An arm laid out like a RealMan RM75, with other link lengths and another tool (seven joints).
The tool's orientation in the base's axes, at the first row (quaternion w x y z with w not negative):
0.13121, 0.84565, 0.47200, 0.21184
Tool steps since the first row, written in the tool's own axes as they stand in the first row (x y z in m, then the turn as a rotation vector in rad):
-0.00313, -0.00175, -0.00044, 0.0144, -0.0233, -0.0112
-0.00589, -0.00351, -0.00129, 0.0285, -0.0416, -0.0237
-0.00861, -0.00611, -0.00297, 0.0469, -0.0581, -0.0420
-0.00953, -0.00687, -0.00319, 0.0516, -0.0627, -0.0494
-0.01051, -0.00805, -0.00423, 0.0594, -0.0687, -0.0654
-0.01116, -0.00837, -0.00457, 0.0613, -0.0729, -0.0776
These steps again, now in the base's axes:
-0.00297, -0.00175, -0.00109, -0.0160, 0.0247, 0.0034
-0.00597, -0.00318, -0.00173, -0.0291, 0.0465, 0.0099
-0.00997, -0.00411, -0.00199, -0.0416, 0.0712, 0.0233
-0.01107, -0.00450, -0.00234, -0.0464, 0.0777, 0.0289
-0.01290, -0.00470, -0.00216, -0.0550, 0.0879, 0.0422
-0.01361, -0.00508, -0.00214, -0.0631, 0.0920, 0.0516

